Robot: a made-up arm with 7 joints.
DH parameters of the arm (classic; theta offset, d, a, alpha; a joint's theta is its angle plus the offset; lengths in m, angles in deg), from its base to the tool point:
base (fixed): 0 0.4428 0.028 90
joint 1: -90 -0.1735 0.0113 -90
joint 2: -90 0.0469 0.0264 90
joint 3: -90 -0.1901 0.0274 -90
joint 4: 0 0.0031 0.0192 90
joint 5: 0 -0.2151 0.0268 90
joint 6: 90 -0.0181 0.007 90
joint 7: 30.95 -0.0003 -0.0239 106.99
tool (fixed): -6.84 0.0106 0 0
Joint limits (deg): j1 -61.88..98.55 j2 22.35..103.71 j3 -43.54..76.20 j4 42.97..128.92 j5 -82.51..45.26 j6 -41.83..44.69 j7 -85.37..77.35
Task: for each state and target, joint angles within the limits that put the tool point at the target. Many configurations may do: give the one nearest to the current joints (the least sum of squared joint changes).
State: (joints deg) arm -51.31 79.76 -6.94 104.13 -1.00 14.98 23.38
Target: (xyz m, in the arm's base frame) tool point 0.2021 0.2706 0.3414
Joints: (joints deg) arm -35.24 80.44 40.75 128.92 -1.47 14.20 33.31
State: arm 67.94 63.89 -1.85 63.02 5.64 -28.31 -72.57
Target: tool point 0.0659 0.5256 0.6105
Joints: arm 77.57 87.64 26.28 53.72 2.36 -34.47 -82.57
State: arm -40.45 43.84 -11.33 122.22 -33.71 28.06 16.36
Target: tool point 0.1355 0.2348 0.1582
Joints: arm -31.58 44.76 -8.72 112.03 -35.18 28.40 14.54
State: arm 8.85 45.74 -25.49 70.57 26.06 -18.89 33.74
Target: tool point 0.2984 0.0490 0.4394
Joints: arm 54.35 22.35 -43.54 106.83 27.01 3.57 -3.36
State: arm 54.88 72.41 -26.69 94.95 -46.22 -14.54 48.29
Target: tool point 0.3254 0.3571 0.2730
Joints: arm 34.17 52.31 -36.16 69.41 -44.67 -15.26 41.86
